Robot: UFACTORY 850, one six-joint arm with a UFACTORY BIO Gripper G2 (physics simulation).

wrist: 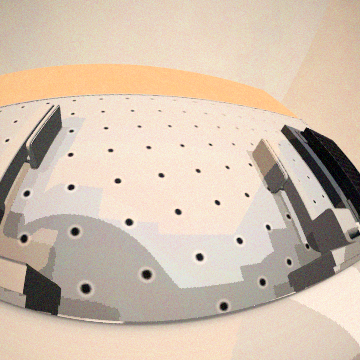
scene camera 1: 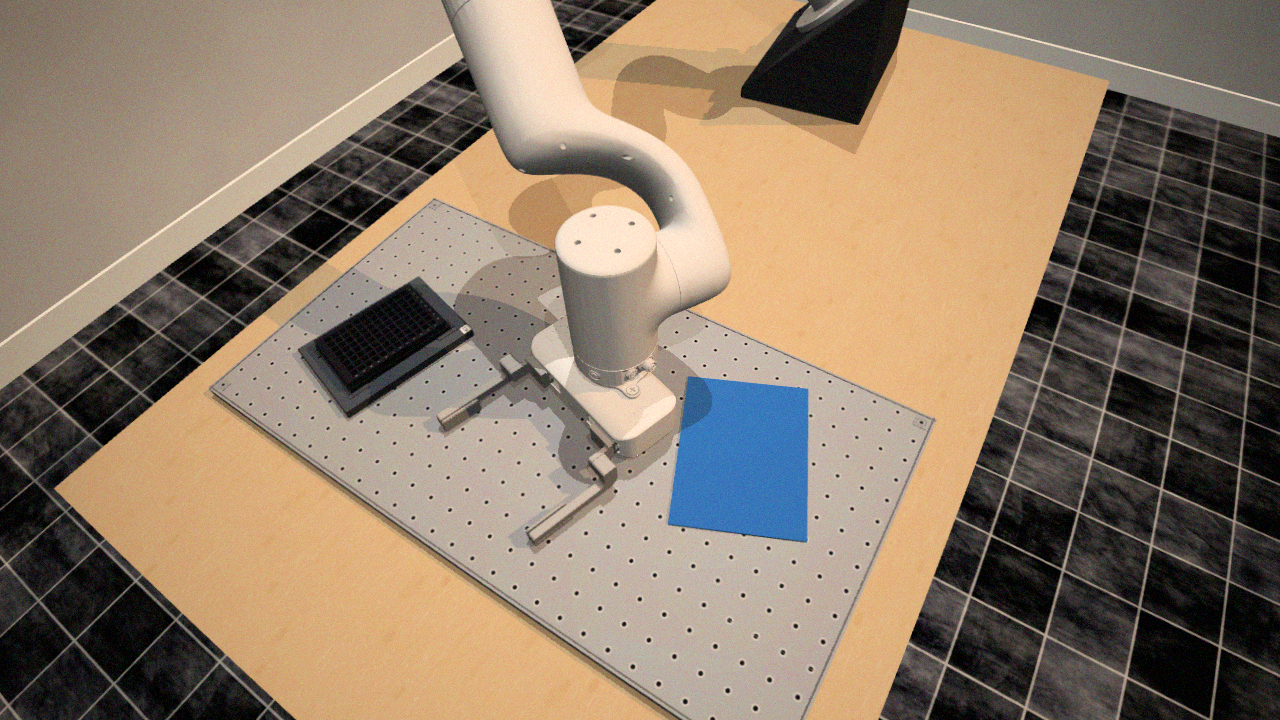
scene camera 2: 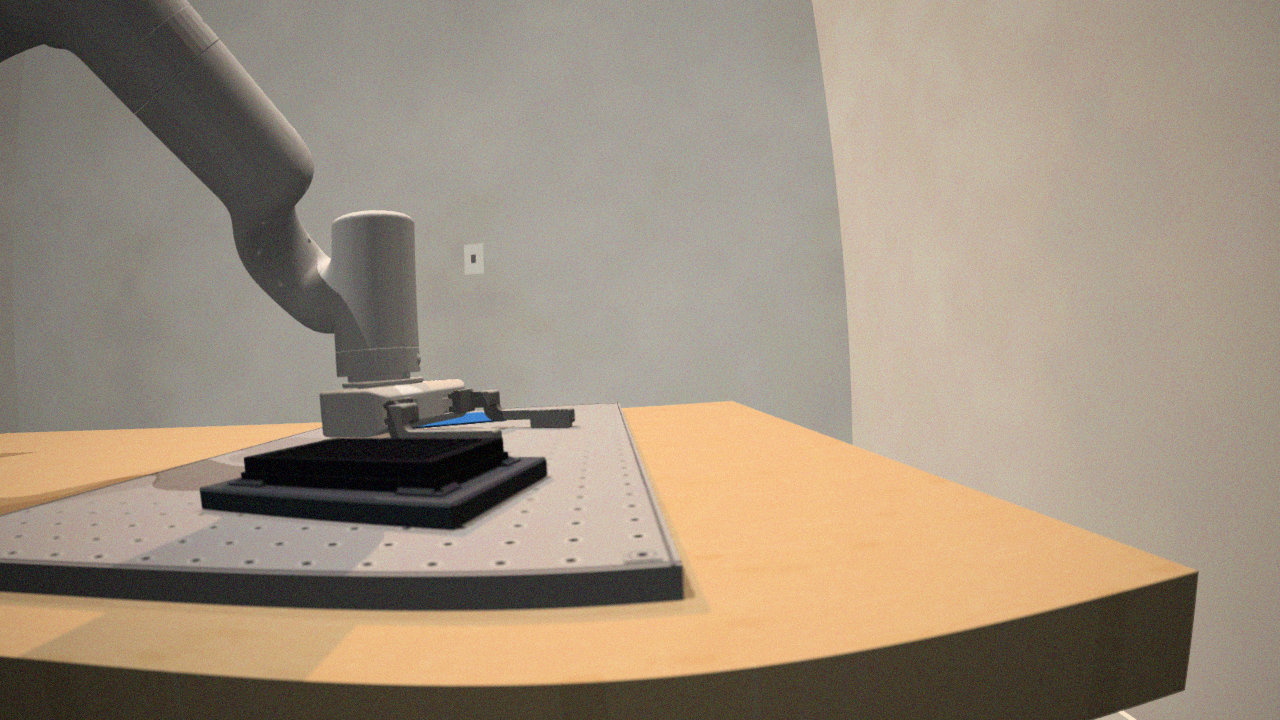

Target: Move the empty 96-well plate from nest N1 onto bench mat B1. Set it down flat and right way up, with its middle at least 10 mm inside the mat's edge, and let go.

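The black 96-well plate [scene camera 1: 384, 335] [scene camera 2: 366, 462] [wrist: 336, 162] sits flat in the dark nest [scene camera 1: 358, 404] [scene camera 2: 331, 507] [wrist: 306, 151] at the left of the board in scene camera 1. The blue mat [scene camera 1: 742, 461] [scene camera 2: 465, 419] lies flat at the right of the board; it does not show in the wrist view. My gripper [scene camera 1: 490, 479] [scene camera 2: 528, 426] [wrist: 157, 150] is open and empty, low over the perforated board between nest and mat. One finger is beside the nest, apart from it. The plate's far part is cut off in the wrist view.
The perforated board [scene camera 1: 698, 608] [scene camera 2: 572, 528] [wrist: 160, 190] lies on the wooden table [scene camera 1: 966, 250] [scene camera 2: 805, 537] [wrist: 125, 80]. The black arm base [scene camera 1: 832, 67] stands at the table's back. A wall with a small white plate [scene camera 2: 473, 258] rises behind.
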